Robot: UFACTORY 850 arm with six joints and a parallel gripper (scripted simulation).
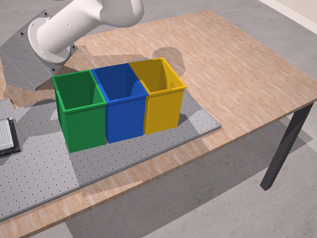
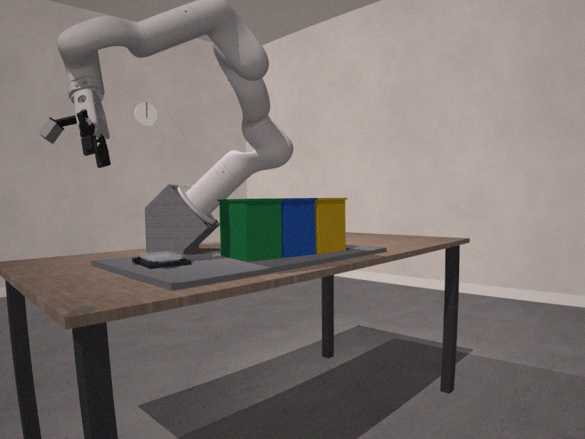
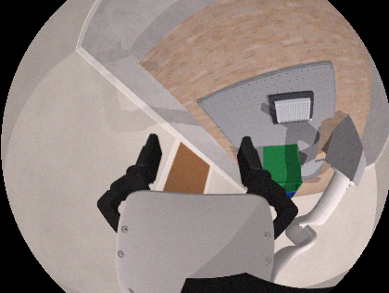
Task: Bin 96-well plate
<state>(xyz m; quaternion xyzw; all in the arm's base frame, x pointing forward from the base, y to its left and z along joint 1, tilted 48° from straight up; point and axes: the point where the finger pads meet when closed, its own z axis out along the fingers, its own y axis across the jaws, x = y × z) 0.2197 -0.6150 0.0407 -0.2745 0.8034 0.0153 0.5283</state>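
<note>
The white 96-well plate lies 26 cm below my hand, 22 cm to the left of it and 13 cm behind it. From my hand the other things lie so: green bin 48 cm to the left, 19 cm below, 4 cm behind; then dark plate nest 28 cm below, 22 cm to the left, 13 cm behind; then blue bin 61 cm to the left, 19 cm below, 1 cm behind.
</note>
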